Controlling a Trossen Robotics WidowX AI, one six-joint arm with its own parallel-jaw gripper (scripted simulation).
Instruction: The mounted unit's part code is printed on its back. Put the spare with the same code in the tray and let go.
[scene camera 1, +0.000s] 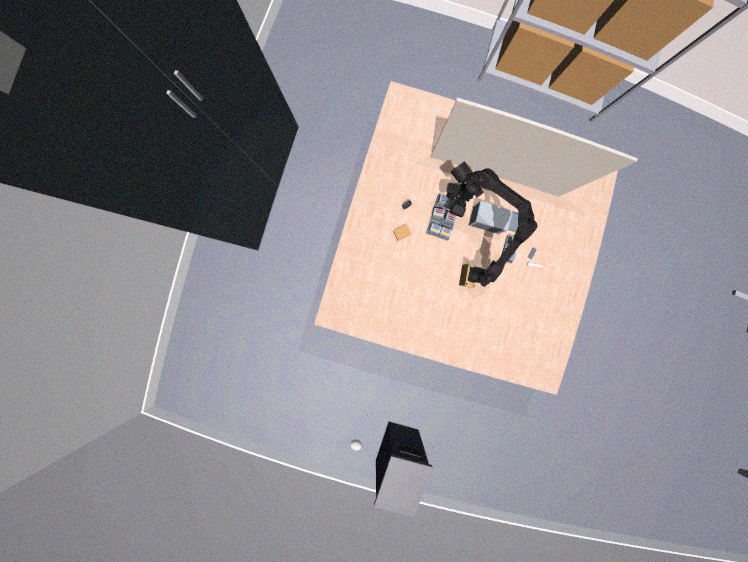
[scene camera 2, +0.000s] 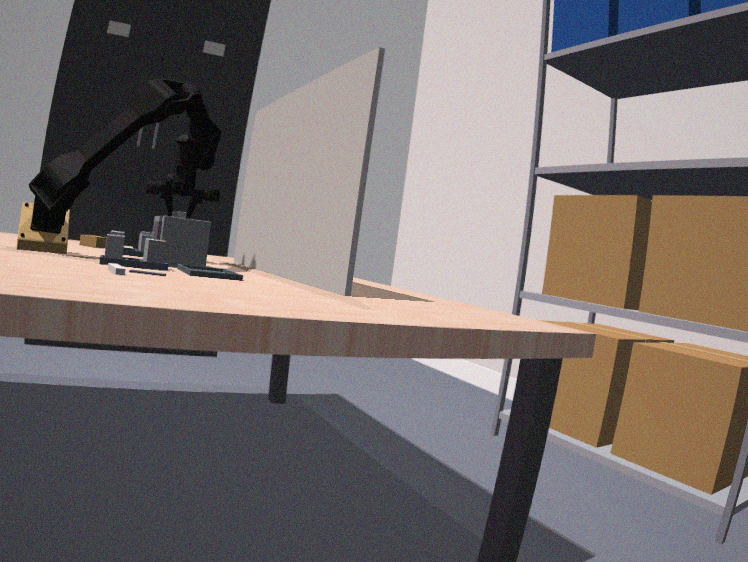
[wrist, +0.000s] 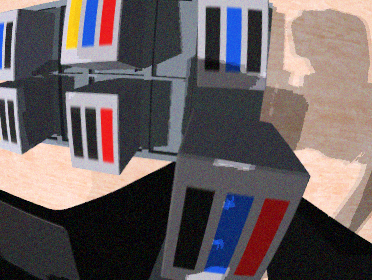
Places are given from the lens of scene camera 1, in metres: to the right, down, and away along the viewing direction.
grey mounted unit (scene camera 1: 486, 216): 0.52, -0.30, 1.25
tall beige panel (scene camera 1: 541, 157): 0.69, -0.51, 1.07
